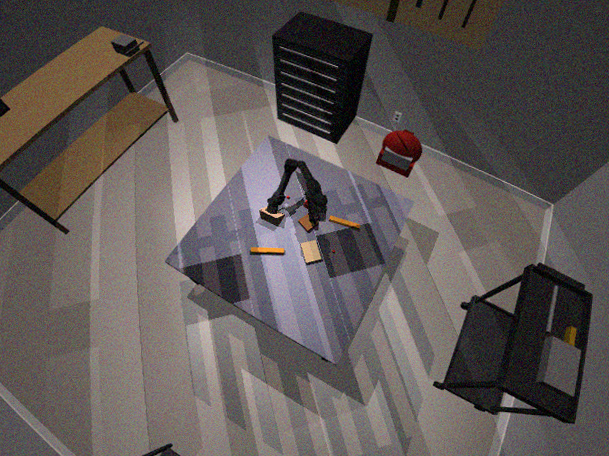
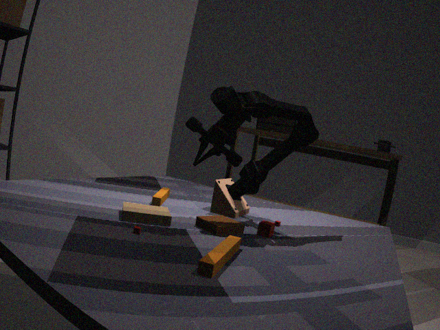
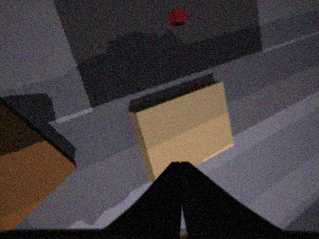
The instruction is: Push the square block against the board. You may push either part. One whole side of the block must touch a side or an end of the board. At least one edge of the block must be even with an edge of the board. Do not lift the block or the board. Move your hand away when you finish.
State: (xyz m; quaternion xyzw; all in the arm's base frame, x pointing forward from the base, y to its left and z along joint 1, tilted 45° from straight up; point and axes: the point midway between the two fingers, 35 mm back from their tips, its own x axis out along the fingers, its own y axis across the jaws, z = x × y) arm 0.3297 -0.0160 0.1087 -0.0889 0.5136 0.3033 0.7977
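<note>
Right now the darker brown block is 170 mm below my gripper tip, 90 mm behind it and 60 mm to the left of it. From my gripper tip the other things lie so: board: 170 mm below, 110 mm to the right, 50 mm ahead.
</note>
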